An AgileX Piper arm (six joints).
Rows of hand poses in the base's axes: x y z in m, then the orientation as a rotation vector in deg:
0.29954 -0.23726 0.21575 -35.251 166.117 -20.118
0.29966 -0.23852 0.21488 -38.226 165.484 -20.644
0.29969 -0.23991 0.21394 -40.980 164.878 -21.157
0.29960 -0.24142 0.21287 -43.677 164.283 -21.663
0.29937 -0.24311 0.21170 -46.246 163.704 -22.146
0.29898 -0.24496 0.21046 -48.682 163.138 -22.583
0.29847 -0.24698 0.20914 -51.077 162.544 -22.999
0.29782 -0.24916 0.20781 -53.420 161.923 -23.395
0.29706 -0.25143 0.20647 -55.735 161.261 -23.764
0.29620 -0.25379 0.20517 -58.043 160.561 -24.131
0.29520 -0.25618 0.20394 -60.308 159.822 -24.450
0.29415 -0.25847 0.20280 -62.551 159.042 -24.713
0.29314 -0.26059 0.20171 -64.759 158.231 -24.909
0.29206 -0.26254 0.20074 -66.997 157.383 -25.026
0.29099 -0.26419 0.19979 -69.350 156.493 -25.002
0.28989 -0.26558 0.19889 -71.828 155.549 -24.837
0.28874 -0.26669 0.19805 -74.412 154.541 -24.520
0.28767 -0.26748 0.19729 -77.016 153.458 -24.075
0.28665 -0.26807 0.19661 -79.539 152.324 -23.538
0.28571 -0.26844 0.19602 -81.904 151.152 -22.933
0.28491 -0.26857 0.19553 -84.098 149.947 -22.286
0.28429 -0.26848 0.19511 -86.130 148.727 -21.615
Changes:
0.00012 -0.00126 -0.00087 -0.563 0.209 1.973
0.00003 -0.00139 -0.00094 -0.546 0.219 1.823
-0.00009 -0.00151 -0.00107 -0.547 0.255 1.777
-0.00023 -0.00169 -0.00117 -0.529 0.270 1.688
-0.00039 -0.00185 -0.00124 -0.494 0.277 1.599
-0.00051 -0.00202 -0.00132 -0.479 0.272 1.577
-0.00065 -0.00218 -0.00133 -0.464 0.262 1.549
-0.00076 -0.00227 -0.00134 -0.444 0.249 1.540
-0.00086 -0.00236 -0.00130 -0.444 0.243 1.542
-0.00100 -0.00239 -0.00123 -0.408 0.227 1.527
-0.00105 -0.00229 -0.00114 -0.369 0.218 1.526
-0.00101 -0.00212 -0.00109 -0.323 0.213 1.516
-0.00108 -0.00195 -0.00097 -0.279 0.233 1.545
-0.00107 -0.00165 -0.00095 -0.211 0.296 1.626
-0.00110 -0.00139 -0.00090 -0.144 0.360 1.716
-0.00115 -0.00111 -0.00084 -0.067 0.415 1.799
-0.00107 -0.00079 -0.00076 0.013 0.423 1.838
-0.00102 -0.00059 -0.00068 0.085 0.400 1.814
-0.00094 -0.00037 -0.00059 0.158 0.345 1.745
-0.00080 -0.00013 -0.00049 0.220 0.280 1.669
-0.00062 0.00009 -0.00042 0.266 0.225 1.592

